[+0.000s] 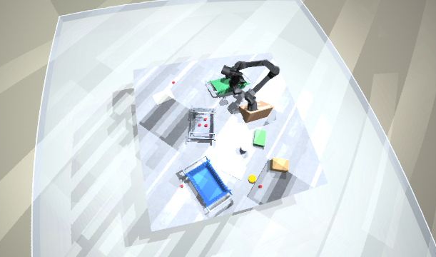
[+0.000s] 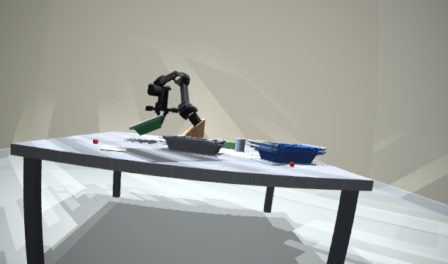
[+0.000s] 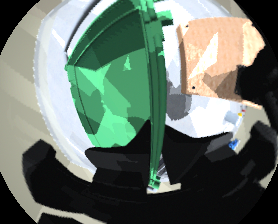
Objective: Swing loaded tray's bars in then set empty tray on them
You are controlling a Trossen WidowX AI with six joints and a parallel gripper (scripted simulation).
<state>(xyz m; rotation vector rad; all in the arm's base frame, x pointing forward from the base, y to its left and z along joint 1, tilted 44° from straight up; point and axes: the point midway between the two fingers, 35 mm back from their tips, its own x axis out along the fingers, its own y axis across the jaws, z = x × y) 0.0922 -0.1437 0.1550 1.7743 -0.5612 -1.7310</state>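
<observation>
My gripper tip is 8 cm to the left of the green tray and 1 cm short of it. Round my gripper tip: grey cylinder 45 cm to the left, 7 cm below, 4 cm ahead; then tan block 63 cm to the left, 18 cm behind, 7 cm below; then green block 40 cm to the left, 11 cm behind, 8 cm below.
</observation>
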